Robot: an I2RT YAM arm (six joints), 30 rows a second.
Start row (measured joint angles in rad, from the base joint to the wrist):
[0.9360 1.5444 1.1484 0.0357 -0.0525 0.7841]
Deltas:
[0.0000 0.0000 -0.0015 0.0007 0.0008 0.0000]
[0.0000 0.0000 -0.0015 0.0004 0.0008 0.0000]
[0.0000 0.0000 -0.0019 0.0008 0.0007 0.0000]
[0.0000 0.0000 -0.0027 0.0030 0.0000 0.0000]
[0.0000 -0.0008 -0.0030 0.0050 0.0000 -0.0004]
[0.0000 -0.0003 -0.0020 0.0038 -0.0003 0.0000]
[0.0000 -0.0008 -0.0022 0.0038 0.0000 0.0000]
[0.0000 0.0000 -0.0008 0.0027 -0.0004 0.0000]
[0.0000 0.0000 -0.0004 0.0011 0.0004 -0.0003]
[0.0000 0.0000 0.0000 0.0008 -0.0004 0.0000]
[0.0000 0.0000 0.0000 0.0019 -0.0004 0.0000]
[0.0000 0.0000 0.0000 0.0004 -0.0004 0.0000]
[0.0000 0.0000 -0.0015 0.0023 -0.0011 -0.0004]
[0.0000 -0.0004 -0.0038 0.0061 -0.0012 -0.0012]
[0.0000 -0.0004 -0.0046 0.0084 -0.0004 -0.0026]
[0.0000 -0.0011 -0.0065 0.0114 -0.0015 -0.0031]
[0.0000 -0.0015 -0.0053 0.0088 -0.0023 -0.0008]
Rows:
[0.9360 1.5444 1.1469 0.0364 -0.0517 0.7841]
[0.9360 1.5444 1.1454 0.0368 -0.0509 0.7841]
[0.9360 1.5444 1.1435 0.0376 -0.0502 0.7841]
[0.9360 1.5444 1.1408 0.0406 -0.0502 0.7841]
[0.9360 1.5436 1.1378 0.0456 -0.0502 0.7837]
[0.9360 1.5433 1.1358 0.0494 -0.0505 0.7837]
[0.9360 1.5425 1.1336 0.0532 -0.0505 0.7837]
[0.9360 1.5425 1.1328 0.0559 -0.0509 0.7837]
[0.9360 1.5425 1.1324 0.0570 -0.0505 0.7834]
[0.9360 1.5425 1.1324 0.0578 -0.0509 0.7834]
[0.9360 1.5425 1.1324 0.0597 -0.0513 0.7834]
[0.9360 1.5425 1.1324 0.0601 -0.0517 0.7834]
[0.9360 1.5425 1.1309 0.0624 -0.0528 0.7830]
[0.9360 1.5421 1.1271 0.0685 -0.0540 0.7818]
[0.9360 1.5417 1.1225 0.0769 -0.0544 0.7792]
[0.9360 1.5406 1.1160 0.0883 -0.0559 0.7761]
[0.9360 1.5391 1.1107 0.0971 -0.0582 0.7753]

